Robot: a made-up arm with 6 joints. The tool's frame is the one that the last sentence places.
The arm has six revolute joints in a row. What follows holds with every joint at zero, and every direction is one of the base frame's. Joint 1 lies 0.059 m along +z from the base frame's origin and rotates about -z. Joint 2 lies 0.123 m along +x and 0.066 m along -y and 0.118 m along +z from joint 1 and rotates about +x. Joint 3 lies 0.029 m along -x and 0.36 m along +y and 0.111 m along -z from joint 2 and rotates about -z. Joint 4 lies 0.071 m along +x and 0.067 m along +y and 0.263 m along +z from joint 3 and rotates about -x. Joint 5 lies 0.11 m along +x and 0.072 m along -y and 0.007 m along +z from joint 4 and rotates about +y. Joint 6 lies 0.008 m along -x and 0.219 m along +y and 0.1 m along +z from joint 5 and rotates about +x. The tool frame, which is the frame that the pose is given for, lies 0.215 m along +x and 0.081 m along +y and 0.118 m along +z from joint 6; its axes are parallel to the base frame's.
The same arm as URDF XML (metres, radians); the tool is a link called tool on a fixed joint. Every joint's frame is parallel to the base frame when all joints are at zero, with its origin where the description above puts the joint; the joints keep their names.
<robot name="arm">
<joint name="tool_joint" type="fixed"><parent link="link6"/><child link="tool"/><origin xyz="0.215 0.081 0.118" rpy="0 0 0"/></joint>
<joint name="joint 6" type="continuous"><parent link="link5"/><child link="link6"/><origin xyz="-0.008 0.219 0.1" rpy="0 0 0"/><axis xyz="1 0 0"/></joint>
<joint name="joint 5" type="continuous"><parent link="link4"/><child link="link5"/><origin xyz="0.11 -0.072 0.007" rpy="0 0 0"/><axis xyz="0 1 0"/></joint>
<joint name="joint 4" type="continuous"><parent link="link3"/><child link="link4"/><origin xyz="0.071 0.067 0.263" rpy="0 0 0"/><axis xyz="-1 0 0"/></joint>
<joint name="joint 3" type="continuous"><parent link="link2"/><child link="link3"/><origin xyz="-0.029 0.36 -0.111" rpy="0 0 0"/><axis xyz="0 0 -1"/></joint>
<joint name="joint 2" type="continuous"><parent link="link1"/><child link="link2"/><origin xyz="0.123 -0.066 0.118" rpy="0 0 0"/><axis xyz="1 0 0"/></joint>
<joint name="joint 1" type="continuous"><parent link="base_link"/><child link="link1"/><origin xyz="0 0 0.059" rpy="0 0 0"/><axis xyz="0 0 -1"/></joint>
<link name="base_link"/>
<link name="link1"/>
<link name="link2"/>
<link name="link3"/>
<link name="link4"/>
<link name="link5"/>
<link name="link6"/>
<link name="tool"/>
</robot>

